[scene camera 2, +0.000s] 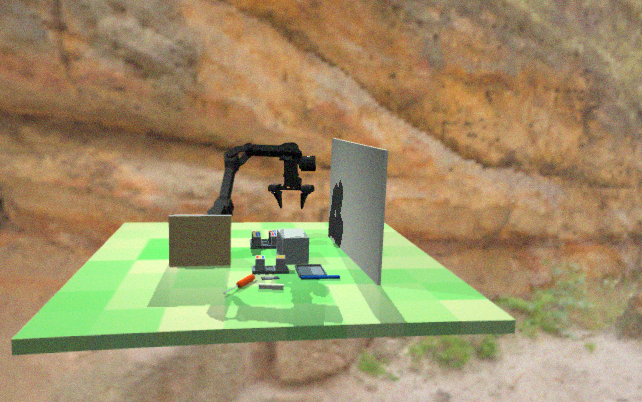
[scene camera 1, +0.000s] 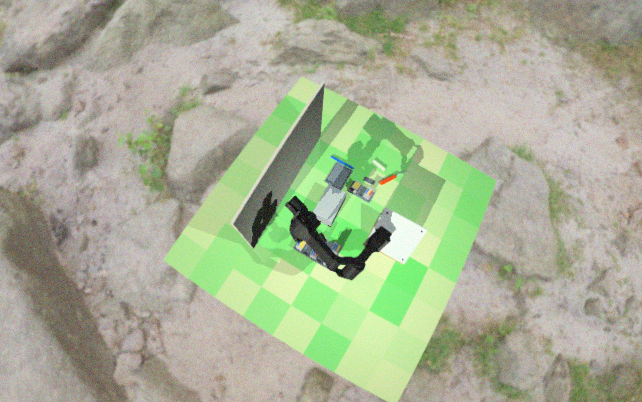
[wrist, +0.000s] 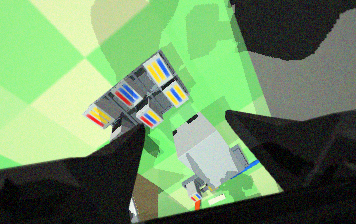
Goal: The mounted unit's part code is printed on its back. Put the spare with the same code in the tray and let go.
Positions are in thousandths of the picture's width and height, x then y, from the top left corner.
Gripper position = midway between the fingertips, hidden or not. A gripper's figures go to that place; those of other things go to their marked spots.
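Labels:
My gripper (wrist: 521, 538) is 11 cm from the lens. A grey mounted unit (wrist: 560, 654) sits 23 cm from the lens, then there's a spare (wrist: 291, 507) at 25 cm from the lens, and a dark wall panel (wrist: 836, 261) at 28 cm from the lens. As for the grey mounted unit and the dark wall panel, their marked spots are 23 cm apart.

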